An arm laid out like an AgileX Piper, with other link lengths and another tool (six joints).
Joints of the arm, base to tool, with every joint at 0 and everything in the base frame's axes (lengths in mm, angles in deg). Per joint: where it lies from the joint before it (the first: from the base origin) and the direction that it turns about. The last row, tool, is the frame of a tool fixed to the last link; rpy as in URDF.
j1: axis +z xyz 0 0 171
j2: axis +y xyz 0 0 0
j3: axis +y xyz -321.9 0 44
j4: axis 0.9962 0 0.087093 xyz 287.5 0 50.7
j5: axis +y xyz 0 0 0
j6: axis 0.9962 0 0.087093 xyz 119.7 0 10.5
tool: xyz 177.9 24 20.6 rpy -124.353 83.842 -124.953
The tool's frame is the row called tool.
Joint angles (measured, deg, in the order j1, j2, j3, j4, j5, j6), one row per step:
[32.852, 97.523, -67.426, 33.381, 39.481, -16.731]
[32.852, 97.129, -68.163, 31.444, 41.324, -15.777]
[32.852, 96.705, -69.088, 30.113, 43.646, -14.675]
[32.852, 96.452, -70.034, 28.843, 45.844, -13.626]
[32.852, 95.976, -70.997, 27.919, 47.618, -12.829]
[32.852, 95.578, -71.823, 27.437, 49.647, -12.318]
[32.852, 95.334, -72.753, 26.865, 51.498, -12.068]
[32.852, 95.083, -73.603, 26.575, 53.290, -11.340]
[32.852, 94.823, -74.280, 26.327, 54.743, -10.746]
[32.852, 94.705, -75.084, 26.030, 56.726, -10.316]
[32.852, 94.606, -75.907, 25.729, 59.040, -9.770]
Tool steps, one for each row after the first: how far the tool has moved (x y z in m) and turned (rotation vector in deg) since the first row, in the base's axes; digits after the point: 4 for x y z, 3 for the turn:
[-0.0037, -0.0040, 0.0021, -1.173, 0.143, 0.926]
[-0.0091, -0.0067, 0.0062, -1.942, 0.864, 1.642]
[-0.0136, -0.0096, 0.0093, -2.791, 1.597, 2.251]
[-0.0164, -0.0114, 0.0156, -3.207, 1.801, 2.695]
[-0.0216, -0.0129, 0.0207, -3.555, 2.457, 3.324]
[-0.0255, -0.0144, 0.0252, -4.019, 2.819, 4.094]
[-0.0296, -0.0153, 0.0300, -4.214, 3.582, 4.348]
[-0.0331, -0.0163, 0.0342, -4.379, 4.152, 4.544]
[-0.0384, -0.0181, 0.0373, -4.837, 5.051, 5.113]
[-0.0453, -0.0205, 0.0400, -5.434, 6.271, 5.715]

